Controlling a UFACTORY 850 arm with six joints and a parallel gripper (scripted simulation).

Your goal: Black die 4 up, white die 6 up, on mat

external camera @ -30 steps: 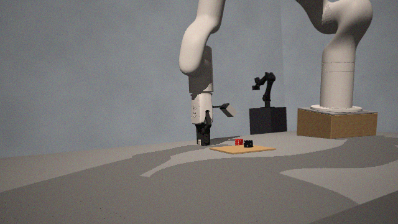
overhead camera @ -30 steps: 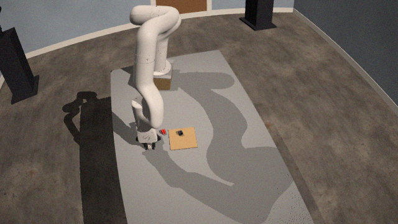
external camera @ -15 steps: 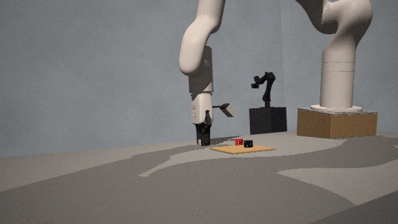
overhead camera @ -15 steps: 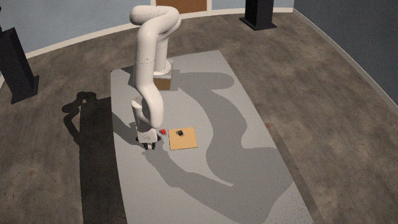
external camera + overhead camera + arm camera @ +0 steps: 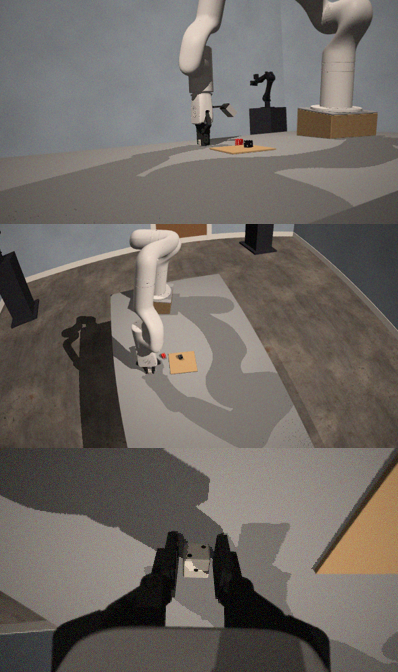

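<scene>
The white die is 10 mm ahead of my hand and 10 mm below it. Round my hand: tan mat 10 mm ahead, 180 mm to the left, 20 mm below; then red die 70 mm behind, 100 mm to the left, 10 mm below; then black die 20 mm behind, 180 mm to the left, 10 mm below.
</scene>
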